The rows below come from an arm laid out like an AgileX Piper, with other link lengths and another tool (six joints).
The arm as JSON. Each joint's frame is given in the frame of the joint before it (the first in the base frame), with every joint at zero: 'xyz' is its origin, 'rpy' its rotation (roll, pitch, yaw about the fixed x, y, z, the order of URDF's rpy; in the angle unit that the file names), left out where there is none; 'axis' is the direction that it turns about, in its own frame. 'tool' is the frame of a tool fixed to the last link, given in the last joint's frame.
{
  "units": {
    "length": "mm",
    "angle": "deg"
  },
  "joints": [
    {
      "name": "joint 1",
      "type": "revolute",
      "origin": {
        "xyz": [
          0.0,
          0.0,
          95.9
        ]
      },
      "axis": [
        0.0,
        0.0,
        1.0
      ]
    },
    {
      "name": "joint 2",
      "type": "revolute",
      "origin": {
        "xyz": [
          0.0,
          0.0,
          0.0
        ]
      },
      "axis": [
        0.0,
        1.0,
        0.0
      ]
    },
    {
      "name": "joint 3",
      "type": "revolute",
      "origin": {
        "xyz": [
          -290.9,
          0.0,
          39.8
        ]
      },
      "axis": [
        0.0,
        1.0,
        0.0
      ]
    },
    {
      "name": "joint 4",
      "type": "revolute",
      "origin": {
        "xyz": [
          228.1,
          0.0,
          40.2
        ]
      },
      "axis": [
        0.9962,
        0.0,
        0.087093
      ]
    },
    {
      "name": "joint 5",
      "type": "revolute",
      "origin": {
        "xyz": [
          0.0,
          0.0,
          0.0
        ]
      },
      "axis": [
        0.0,
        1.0,
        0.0
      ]
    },
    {
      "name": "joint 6",
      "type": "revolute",
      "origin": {
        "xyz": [
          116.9,
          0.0,
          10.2
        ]
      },
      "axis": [
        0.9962,
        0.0,
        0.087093
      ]
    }
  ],
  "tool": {
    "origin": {
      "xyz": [
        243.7,
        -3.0,
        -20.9
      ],
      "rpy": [
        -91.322,
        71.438,
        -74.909
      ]
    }
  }
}
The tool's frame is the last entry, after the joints.
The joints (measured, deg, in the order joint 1, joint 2, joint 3, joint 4, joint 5, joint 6), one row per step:
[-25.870 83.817 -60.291 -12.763 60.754 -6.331]
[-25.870 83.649 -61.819 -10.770 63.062 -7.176]
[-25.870 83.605 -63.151 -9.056 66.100 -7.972]
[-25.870 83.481 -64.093 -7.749 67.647 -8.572]
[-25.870 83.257 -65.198 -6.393 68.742 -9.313]
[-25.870 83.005 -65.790 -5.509 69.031 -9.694]
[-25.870 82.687 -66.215 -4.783 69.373 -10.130]
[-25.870 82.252 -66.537 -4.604 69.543 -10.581]
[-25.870 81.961 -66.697 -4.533 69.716 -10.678]
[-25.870 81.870 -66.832 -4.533 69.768 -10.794]
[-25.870 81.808 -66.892 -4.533 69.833 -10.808]
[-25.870 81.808 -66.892 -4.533 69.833 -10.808]
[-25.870 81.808 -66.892 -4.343 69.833 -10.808]
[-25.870 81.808 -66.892 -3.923 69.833 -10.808]
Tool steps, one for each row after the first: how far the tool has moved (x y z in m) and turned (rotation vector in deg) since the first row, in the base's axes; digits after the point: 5 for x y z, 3 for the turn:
[0.00058 0.01050 0.00425 1.750 -0.053 -0.237]
[-0.00489 0.02247 0.00754 3.739 0.916 -0.457]
[-0.00477 0.03014 0.01053 4.982 0.925 -0.414]
[-0.00074 0.03640 0.01482 5.975 0.285 -0.101]
[0.00373 0.03982 0.01770 6.468 -0.523 0.095]
[0.00657 0.04293 0.02034 6.881 -1.115 0.377]
[0.00854 0.04281 0.02350 6.731 -1.631 0.806]
[0.00907 0.04293 0.02539 6.657 -1.892 0.891]
[0.00968 0.04254 0.02637 6.567 -2.024 1.010]
[0.00975 0.04249 0.02689 6.539 -2.073 1.022]
[0.00975 0.04249 0.02689 6.539 -2.073 1.022]
[0.01023 0.04354 0.02676 6.706 -2.158 0.991]
[0.01131 0.04586 0.02650 7.075 -2.346 0.923]

